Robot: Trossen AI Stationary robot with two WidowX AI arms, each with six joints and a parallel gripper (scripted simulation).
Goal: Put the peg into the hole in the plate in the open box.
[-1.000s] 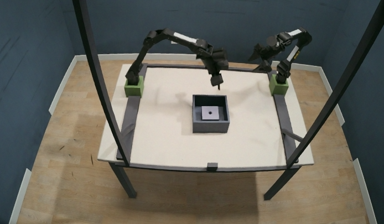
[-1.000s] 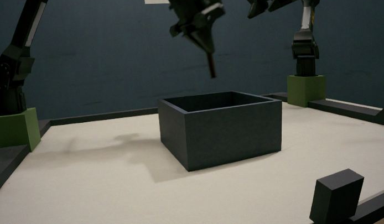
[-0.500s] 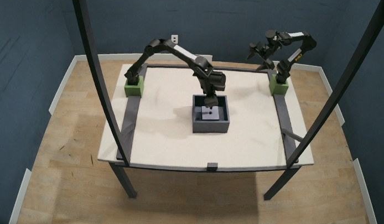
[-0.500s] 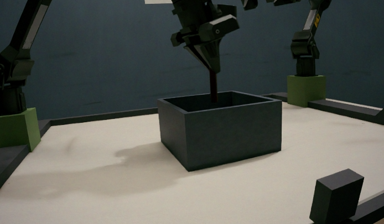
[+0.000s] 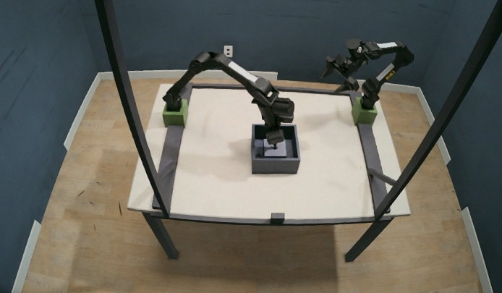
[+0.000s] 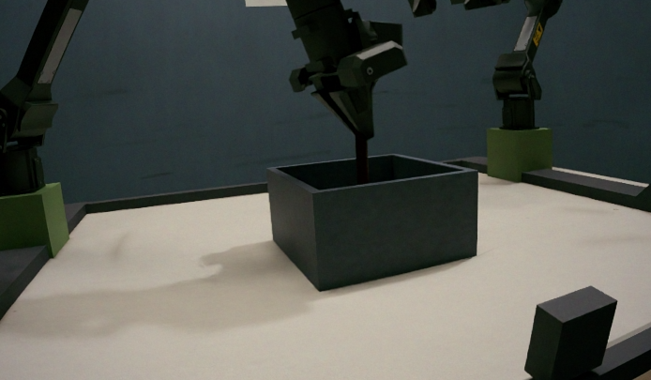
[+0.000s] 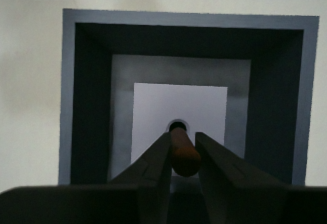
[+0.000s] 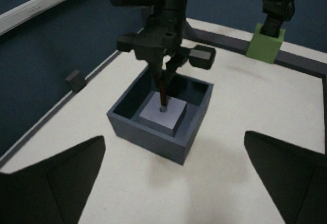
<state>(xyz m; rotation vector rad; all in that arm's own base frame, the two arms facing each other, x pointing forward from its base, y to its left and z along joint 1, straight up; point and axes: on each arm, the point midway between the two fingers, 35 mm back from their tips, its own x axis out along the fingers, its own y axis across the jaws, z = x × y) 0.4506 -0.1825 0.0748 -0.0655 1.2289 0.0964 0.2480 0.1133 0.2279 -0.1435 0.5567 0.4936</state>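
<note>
The brown peg lies 5 cm below my left hand. Round my left hand: grey plate 1 cm to the right, 12 cm below; box 1 cm to the right, 14 cm below.
</note>
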